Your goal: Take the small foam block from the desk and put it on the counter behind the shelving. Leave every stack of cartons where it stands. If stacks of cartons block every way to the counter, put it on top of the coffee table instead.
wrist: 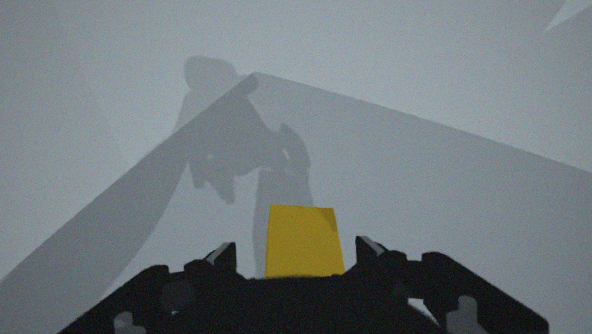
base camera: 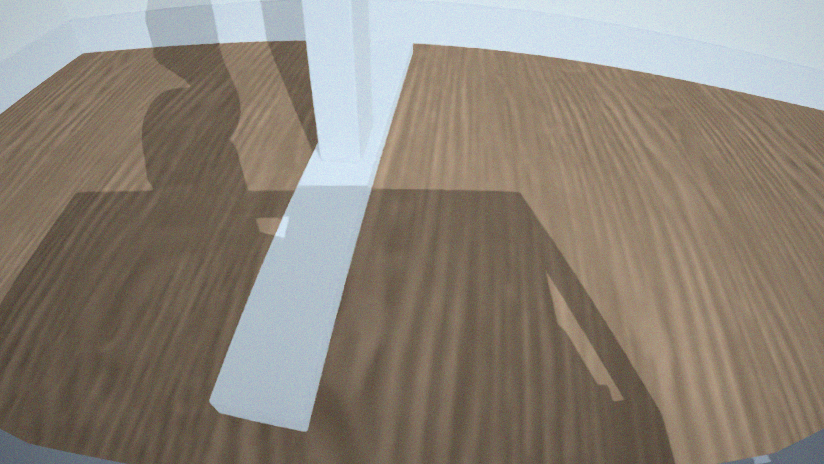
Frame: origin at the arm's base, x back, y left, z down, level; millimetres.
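Seen in the pictures: gripper, fingertip midpoint: [wrist: 296, 253].
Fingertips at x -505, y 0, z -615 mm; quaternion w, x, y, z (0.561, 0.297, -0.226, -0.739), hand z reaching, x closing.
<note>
A point is followed by its place in that frame.
The small foam block [wrist: 304, 242] @[x -523, y -7, z -599 mm] is yellow and shows in the wrist view, low in the middle, on the pale grey desk top [wrist: 425, 200] @[x -648, y -174, z -554 mm]. My gripper [wrist: 296, 253] @[x -505, y 0, z -615 mm] is open, with one black finger at each side of the block in the picture and a gap on both sides. The gripper's body hides the block's near end. How far the fingertips are above the desk is hard to tell. The counter, the shelving, the cartons and the coffee table cannot be made out in these views.
In the base camera view, a white foot bar [base camera: 288, 299] lies on the wooden floor [base camera: 576, 172] @[x -552, y -224, z 396 mm], with a white upright post [base camera: 337, 86] @[x -528, y 74, z 269 mm] rising from it. A pale wall base [base camera: 518, 31] @[x -943, y -213, z 350 mm] runs behind. Shadows fall across the floor and the desk.
</note>
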